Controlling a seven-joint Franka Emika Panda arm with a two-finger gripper.
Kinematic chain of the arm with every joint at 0, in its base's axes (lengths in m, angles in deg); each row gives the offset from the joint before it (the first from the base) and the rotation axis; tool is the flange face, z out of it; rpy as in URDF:
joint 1: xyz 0 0 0.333 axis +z
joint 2: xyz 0 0 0 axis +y
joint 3: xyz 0 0 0.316 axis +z
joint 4: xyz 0.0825 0 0 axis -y
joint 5: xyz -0.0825 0 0.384 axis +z
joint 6: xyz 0 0 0 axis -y
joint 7: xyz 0.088 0 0 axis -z
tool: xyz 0 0 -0.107 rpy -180 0 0
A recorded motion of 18 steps. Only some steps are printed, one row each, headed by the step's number.
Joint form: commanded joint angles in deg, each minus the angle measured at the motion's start. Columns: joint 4, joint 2, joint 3, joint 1, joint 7, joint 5, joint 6.
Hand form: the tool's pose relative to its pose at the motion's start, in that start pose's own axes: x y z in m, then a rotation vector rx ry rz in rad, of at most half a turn. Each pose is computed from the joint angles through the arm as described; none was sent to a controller.
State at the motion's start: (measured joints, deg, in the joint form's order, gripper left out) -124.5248 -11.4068 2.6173 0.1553 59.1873 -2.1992 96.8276
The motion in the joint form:
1: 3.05 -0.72 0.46 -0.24 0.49 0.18 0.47
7: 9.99 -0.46 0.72 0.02 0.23 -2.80 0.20
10: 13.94 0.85 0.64 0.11 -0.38 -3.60 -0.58
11: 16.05 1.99 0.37 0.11 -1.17 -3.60 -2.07
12: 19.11 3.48 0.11 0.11 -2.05 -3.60 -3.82
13: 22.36 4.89 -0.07 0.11 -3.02 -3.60 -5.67
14: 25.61 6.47 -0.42 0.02 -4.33 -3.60 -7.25
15: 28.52 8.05 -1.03 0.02 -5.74 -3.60 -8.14
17: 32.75 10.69 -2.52 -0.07 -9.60 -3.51 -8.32
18: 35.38 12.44 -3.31 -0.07 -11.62 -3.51 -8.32
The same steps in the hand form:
1: -0.0007 -0.0010 -0.0315 0.0636 0.0378 0.0085
7: 0.0025 -0.0016 -0.0882 0.1320 0.1424 -0.0023
10: 0.0069 -0.0046 -0.1107 0.1527 0.1706 -0.0105
11: 0.0113 -0.0059 -0.1172 0.1449 0.1645 -0.0181
12: 0.0164 -0.0079 -0.1284 0.1422 0.1614 -0.0267
13: 0.0203 -0.0092 -0.1412 0.1417 0.1605 -0.0377
14: 0.0270 -0.0103 -0.1528 0.1425 0.1598 -0.0505
15: 0.0356 -0.0116 -0.1624 0.1484 0.1623 -0.0627
17: 0.0554 -0.0131 -0.1749 0.1656 0.1743 -0.1009
18: 0.0666 -0.0156 -0.1817 0.1750 0.1844 -0.1210

